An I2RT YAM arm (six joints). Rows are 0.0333 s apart.
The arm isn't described. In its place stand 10 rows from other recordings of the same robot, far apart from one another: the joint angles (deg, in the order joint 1, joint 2, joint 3, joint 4, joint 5, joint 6), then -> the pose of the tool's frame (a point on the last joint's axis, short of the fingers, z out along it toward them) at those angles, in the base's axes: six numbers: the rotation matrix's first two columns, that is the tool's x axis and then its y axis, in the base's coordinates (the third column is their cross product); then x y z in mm.
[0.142 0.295 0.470 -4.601 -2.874 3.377] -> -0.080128 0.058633 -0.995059 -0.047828 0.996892 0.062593 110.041 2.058 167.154
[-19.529 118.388 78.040 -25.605 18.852 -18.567] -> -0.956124 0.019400 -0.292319 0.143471 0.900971 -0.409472 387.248 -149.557 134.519
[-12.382 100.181 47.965 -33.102 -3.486 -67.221] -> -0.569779 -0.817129 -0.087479 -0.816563 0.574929 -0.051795 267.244 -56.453 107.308
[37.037 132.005 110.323 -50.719 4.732 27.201] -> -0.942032 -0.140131 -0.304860 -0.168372 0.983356 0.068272 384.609 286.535 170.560
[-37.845 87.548 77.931 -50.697 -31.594 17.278] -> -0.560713 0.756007 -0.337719 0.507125 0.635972 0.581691 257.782 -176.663 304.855
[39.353 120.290 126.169 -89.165 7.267 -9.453] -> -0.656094 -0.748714 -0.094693 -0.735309 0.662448 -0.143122 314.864 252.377 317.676
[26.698 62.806 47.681 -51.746 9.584 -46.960] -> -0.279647 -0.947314 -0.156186 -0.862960 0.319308 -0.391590 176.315 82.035 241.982
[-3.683 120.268 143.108 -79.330 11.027 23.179] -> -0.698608 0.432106 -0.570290 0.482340 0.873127 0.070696 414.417 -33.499 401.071
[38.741 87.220 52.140 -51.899 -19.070 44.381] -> -0.979757 0.061423 0.190535 0.112466 0.956256 0.270047 186.038 164.176 177.989
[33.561 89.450 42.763 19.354 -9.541 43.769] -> -0.738308 0.328849 -0.588863 -0.217621 0.710237 0.669480 268.488 185.201 190.285
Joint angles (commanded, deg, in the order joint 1, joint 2, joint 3, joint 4, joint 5, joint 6), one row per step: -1.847, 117.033, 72.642, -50.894, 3.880, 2.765; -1.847, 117.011, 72.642, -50.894, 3.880, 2.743; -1.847, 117.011, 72.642, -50.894, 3.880, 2.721; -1.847, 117.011, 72.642, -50.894, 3.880, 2.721; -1.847, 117.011, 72.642, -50.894, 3.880, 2.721; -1.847, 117.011, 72.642, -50.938, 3.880, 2.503; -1.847, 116.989, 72.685, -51.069, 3.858, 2.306; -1.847, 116.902, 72.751, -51.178, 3.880, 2.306; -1.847, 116.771, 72.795, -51.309, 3.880, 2.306; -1.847, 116.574, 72.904, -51.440, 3.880, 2.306; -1.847, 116.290, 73.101, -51.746, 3.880, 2.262; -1.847, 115.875, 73.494, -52.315, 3.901, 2.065; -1.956, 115.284, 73.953, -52.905, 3.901, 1.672; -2.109, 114.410, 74.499, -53.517, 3.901, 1.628; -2.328, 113.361, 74.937, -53.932, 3.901, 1.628; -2.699, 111.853, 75.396, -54.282, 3.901, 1.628; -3.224, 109.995, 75.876, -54.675, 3.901, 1.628; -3.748, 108.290, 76.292, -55.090, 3.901, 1.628; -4.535, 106.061, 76.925, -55.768, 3.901, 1.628; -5.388, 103.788, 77.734, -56.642, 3.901, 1.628
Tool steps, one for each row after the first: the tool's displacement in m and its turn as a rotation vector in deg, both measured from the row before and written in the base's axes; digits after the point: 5 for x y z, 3 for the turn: 0.00000, 0.00000, 0.00013, 0.001, -0.021, 0.022; 0.00000, 0.00000, 0.00000, 0.002, 0.001, 0.022; 0.00000, 0.00000, 0.00000, 0.000, 0.000, 0.000; 0.00000, 0.00000, 0.00000, 0.000, 0.000, 0.000; -0.00008, 0.00000, 0.00001, 0.022, 0.058, 0.217; -0.00007, 0.00002, 0.00030, 0.043, 0.078, 0.194; 0.00007, -0.00002, 0.00076, -0.023, -0.043, 0.002; -0.00007, 0.00000, 0.00093, -0.001, -0.044, 0.000; 0.00020, -0.00001, 0.00154, -0.006, -0.175, 0.000; 0.00021, -0.00001, 0.00239, -0.002, -0.172, 0.044; 0.00046, -0.00003, 0.00391, -0.012, -0.225, 0.198; 0.00057, -0.00068, 0.00519, 0.016, -0.434, 0.282; 0.00067, -0.00096, 0.00717, -0.026, -0.805, -0.109; 0.00037, -0.00135, 0.00777, -0.041, -1.071, -0.219; 0.00004, -0.00227, 0.01052, -0.071, -1.615, -0.371; -0.00069, -0.00317, 0.01265, -0.100, -1.942, -0.525; -0.00129, -0.00311, 0.01151, -0.104, -1.703, -0.524; -0.00238, -0.00461, 0.01538, -0.158, -2.178, -0.787; -0.00315, -0.00488, 0.01633, -0.191, -2.200, -0.853
